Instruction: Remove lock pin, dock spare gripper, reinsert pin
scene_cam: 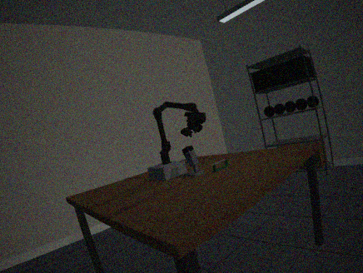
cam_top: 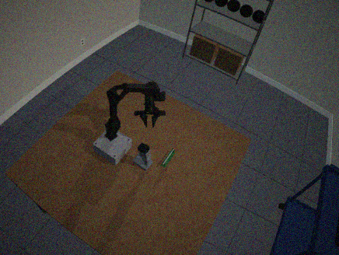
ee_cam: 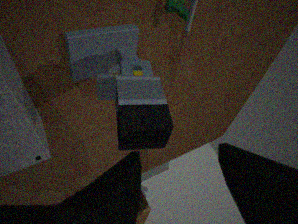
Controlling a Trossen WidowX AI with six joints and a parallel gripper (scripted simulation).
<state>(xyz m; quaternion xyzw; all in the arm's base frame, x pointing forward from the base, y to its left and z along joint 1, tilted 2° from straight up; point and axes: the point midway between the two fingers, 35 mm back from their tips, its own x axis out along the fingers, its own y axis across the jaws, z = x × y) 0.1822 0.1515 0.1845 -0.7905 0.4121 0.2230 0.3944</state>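
My gripper tip is 15 cm short of the green holder, 5 cm to the right of it and 22 cm above it. Also, from my gripper tip: spare gripper: 6 cm ahead, 9 cm to the right, 12 cm below; socket mount: 6 cm ahead, 9 cm to the right, 19 cm below.
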